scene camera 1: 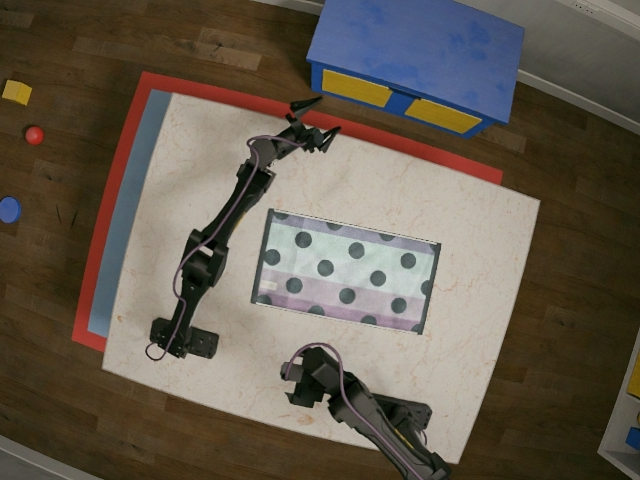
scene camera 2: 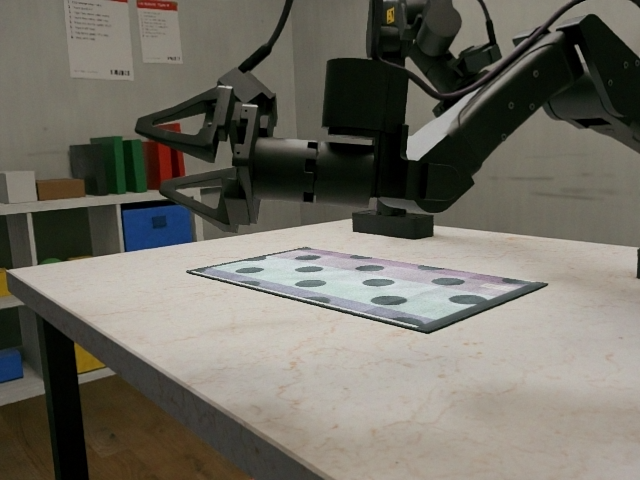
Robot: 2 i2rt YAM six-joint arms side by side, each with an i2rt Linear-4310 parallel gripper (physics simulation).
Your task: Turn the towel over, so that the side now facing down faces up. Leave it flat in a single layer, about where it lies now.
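The towel lies flat and spread on the table, with a mint and lilac side with dark dots facing up. It has dark borders at its short ends and a small pale label near one end. Its underside is hidden. My left gripper is open and empty, raised above the table near its upper edge in scene camera 1, apart from the towel. My right gripper is open, below the towel in scene camera 1 and apart from it; its fingers are largely hidden.
The marble-patterned table carries both arm bases. A blue cabinet stands beyond its upper edge in scene camera 1. A shelf unit stands behind the table in scene camera 2.
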